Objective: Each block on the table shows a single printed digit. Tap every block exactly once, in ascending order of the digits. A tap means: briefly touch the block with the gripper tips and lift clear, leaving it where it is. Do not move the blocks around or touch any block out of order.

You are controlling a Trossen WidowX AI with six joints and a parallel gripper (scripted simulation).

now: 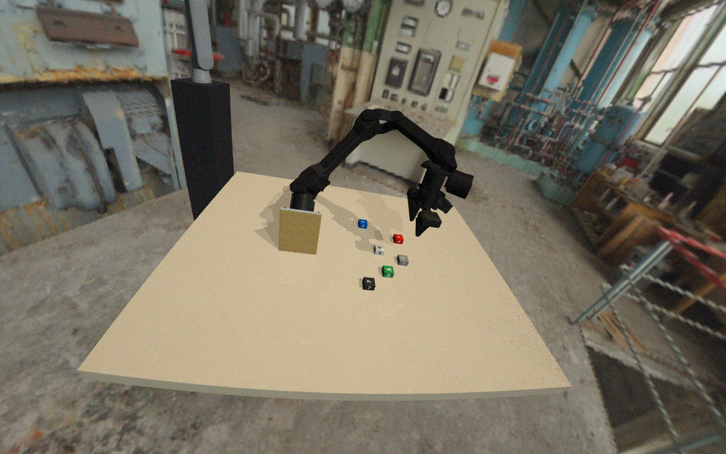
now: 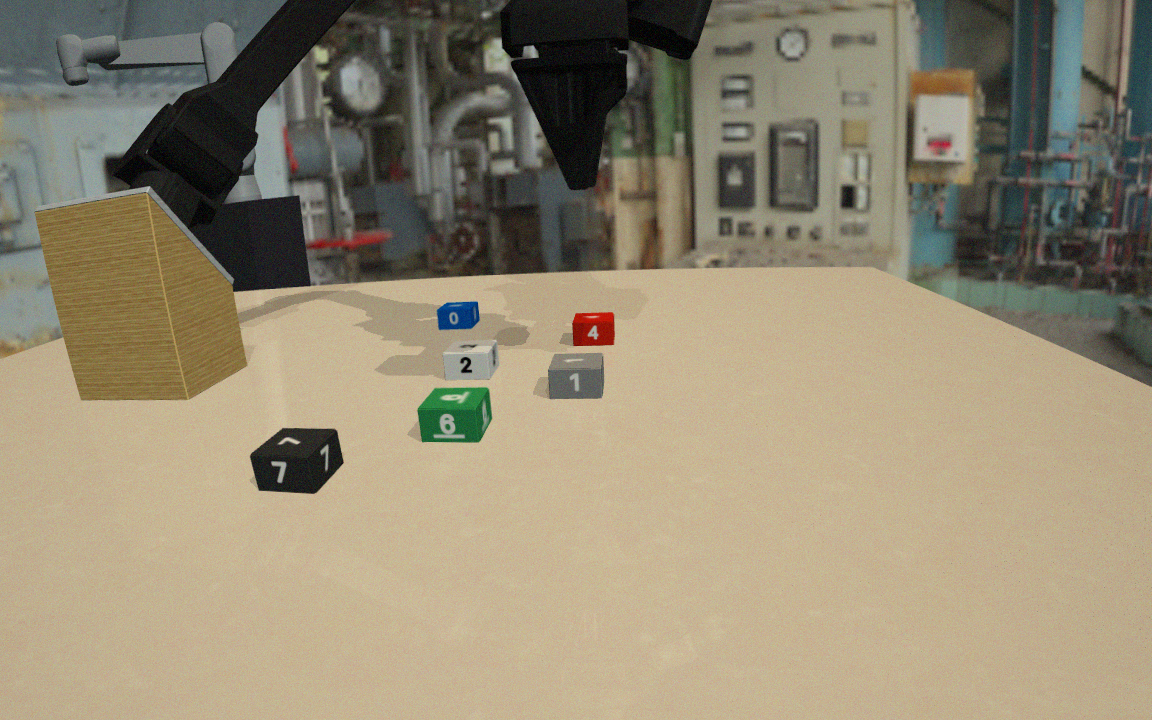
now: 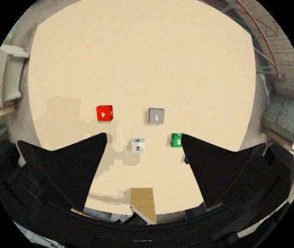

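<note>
My gripper tip is now 15 cm past the blue block, 14 cm to the right of it and 11 cm above it. Round my gripper tip: white block: 9 cm behind, 11 cm below; red block: 1 cm behind, 9 cm to the left, 11 cm below; grey block: 3 cm to the right, 11 cm below.
</note>
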